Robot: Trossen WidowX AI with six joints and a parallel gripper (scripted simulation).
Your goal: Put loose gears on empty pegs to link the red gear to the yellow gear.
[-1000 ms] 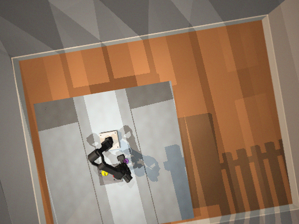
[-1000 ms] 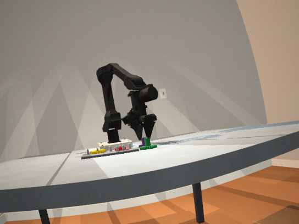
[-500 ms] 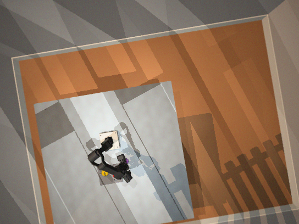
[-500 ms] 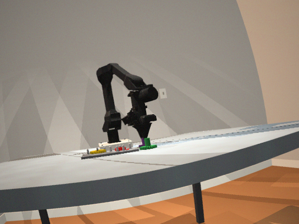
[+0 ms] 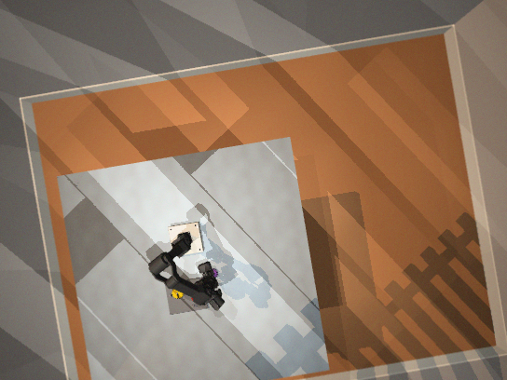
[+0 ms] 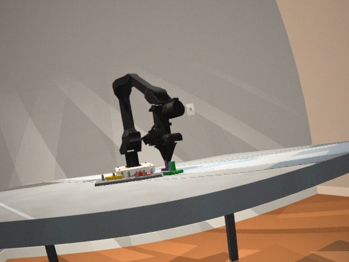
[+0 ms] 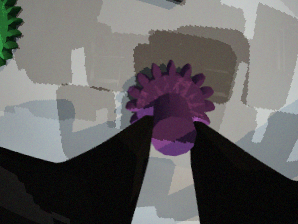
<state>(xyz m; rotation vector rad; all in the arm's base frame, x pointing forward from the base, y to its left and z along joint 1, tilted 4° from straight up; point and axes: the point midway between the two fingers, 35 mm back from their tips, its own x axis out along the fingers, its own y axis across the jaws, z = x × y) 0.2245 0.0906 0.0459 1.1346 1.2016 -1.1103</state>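
My gripper tip is 8 cm short of the grey board, 18 cm to the left of it and 3 cm above it. Also, from my gripper tip: green gear (15 cm ahead, 3 cm to the right, 2 cm below); purple gear (1 cm below); red gear (10 cm ahead, 13 cm to the right, 2 cm below).
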